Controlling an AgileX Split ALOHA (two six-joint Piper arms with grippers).
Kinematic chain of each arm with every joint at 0, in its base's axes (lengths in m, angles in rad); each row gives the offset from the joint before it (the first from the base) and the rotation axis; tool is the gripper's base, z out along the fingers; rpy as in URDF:
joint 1: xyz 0 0 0.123 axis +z
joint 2: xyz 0 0 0 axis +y
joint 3: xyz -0.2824 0 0.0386 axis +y
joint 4: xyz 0.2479 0 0.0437 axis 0.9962 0 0.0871
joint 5: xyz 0 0 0 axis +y
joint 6: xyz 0.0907 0 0.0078 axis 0.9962 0 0.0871
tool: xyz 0 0 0 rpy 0 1.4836 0
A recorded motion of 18 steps. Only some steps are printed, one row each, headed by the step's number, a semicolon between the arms.
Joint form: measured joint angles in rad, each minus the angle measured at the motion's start. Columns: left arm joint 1, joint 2, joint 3, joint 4, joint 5, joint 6; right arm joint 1, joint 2, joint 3, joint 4, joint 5, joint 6.
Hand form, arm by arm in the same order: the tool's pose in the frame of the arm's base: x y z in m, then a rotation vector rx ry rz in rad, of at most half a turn. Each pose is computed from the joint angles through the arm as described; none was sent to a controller.
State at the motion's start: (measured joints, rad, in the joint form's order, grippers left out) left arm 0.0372 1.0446 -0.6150 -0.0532 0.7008 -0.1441; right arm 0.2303 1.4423 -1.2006 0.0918 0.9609 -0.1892
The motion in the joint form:
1: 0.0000 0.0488 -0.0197 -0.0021 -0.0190 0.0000; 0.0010 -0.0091 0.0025 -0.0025 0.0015 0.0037
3: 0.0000 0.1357 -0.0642 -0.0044 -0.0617 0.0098; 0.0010 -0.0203 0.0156 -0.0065 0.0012 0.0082
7: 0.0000 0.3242 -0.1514 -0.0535 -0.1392 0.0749; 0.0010 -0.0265 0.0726 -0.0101 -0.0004 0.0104
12: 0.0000 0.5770 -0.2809 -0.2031 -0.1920 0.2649; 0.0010 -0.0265 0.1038 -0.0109 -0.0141 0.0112
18: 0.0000 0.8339 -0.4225 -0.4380 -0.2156 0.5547; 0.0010 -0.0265 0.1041 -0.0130 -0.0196 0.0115
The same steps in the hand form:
1: 0.1911 0.0039 0.2419 -0.2817 2.6105 -0.0977; 0.2819 0.0732 0.3115 -0.5101 2.6316 0.1287
3: 0.2116 0.0047 0.2390 -0.2734 2.6109 -0.0948; 0.2787 0.0722 0.3109 -0.5064 2.6342 0.1249
7: 0.2534 0.0043 0.2230 -0.2411 2.6361 -0.1160; 0.2720 0.0703 0.2962 -0.5121 2.6833 0.1196
12: 0.3057 0.0001 0.1894 -0.1538 2.6985 -0.1875; 0.2696 0.0696 0.2878 -0.5126 2.7011 0.1177
18: 0.3536 -0.0069 0.1424 -0.0350 2.7445 -0.3040; 0.2700 0.0696 0.2879 -0.5121 2.6960 0.1150

